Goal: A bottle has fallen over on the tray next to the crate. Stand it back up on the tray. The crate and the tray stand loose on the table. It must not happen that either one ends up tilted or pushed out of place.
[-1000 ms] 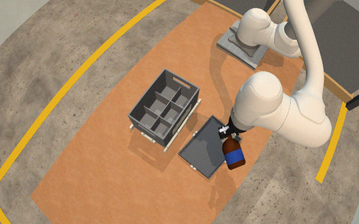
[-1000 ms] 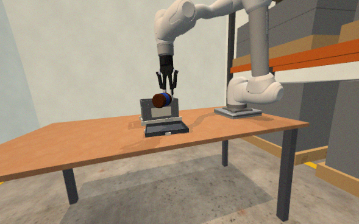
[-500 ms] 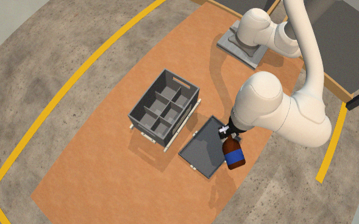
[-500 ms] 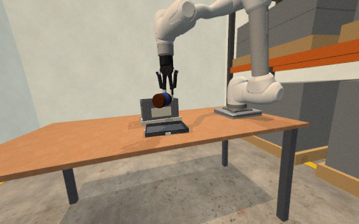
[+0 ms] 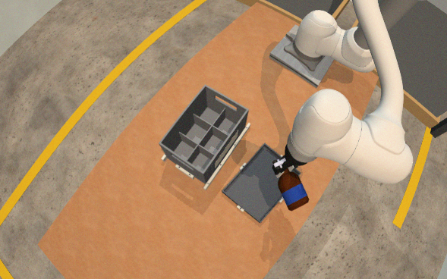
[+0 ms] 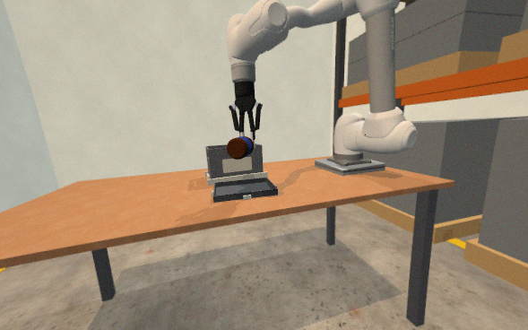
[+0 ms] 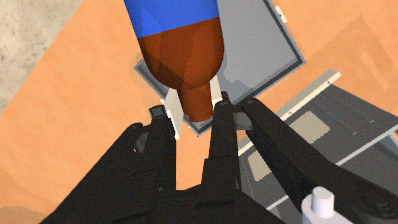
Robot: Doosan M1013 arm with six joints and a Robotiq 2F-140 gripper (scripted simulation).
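Right now the bottle is 20 mm ahead of my hand, 50 mm to the left of it and 20 mm below it. Also, from my hand: grey crate (50 mm ahead, 290 mm to the right, 140 mm below); then grey tray (30 mm ahead, 30 mm to the right, 210 mm below).
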